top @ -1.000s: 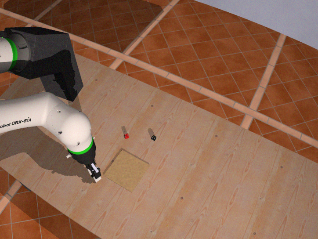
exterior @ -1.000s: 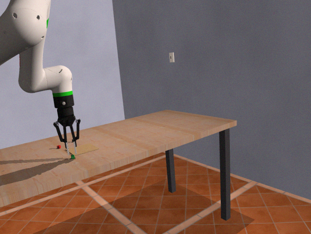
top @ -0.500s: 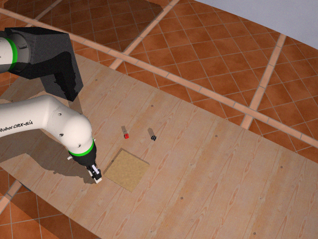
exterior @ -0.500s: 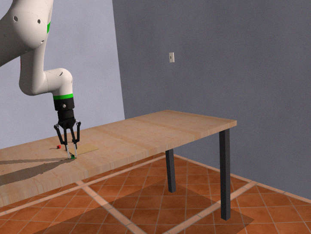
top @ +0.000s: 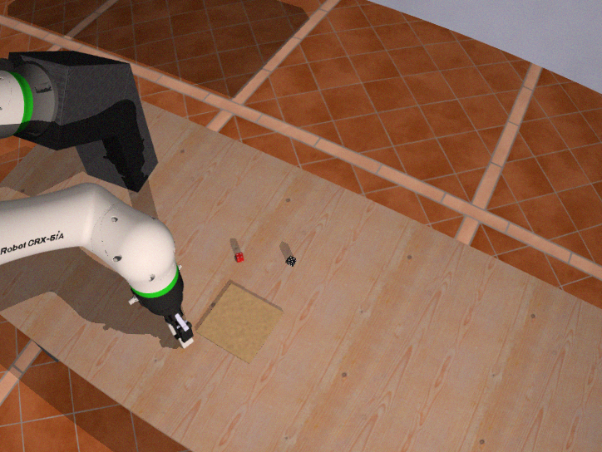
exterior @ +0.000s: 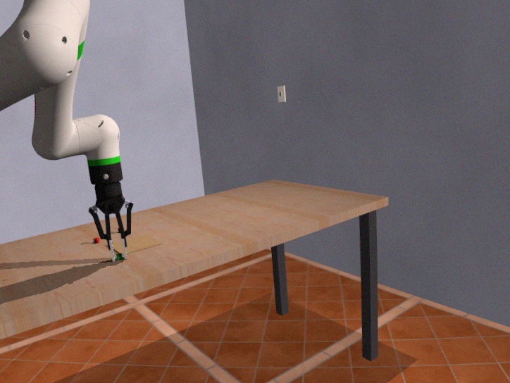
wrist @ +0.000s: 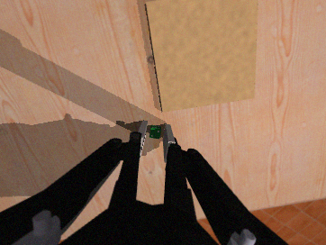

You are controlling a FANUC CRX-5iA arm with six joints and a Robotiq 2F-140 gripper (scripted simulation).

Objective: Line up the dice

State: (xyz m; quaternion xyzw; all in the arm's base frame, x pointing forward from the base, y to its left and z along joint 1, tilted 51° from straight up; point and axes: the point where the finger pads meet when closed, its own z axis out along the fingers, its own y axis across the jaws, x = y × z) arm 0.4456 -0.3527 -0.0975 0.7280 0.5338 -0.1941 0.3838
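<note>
Now: hand 30 mm above the green die. The rest, counted from my hand: red die: 230 mm to the left, 30 mm below, 10 mm ahead; then tan mat: 90 mm to the left, 90 mm ahead, 30 mm below; then black die: 280 mm to the left, 120 mm ahead, 30 mm below.
</note>
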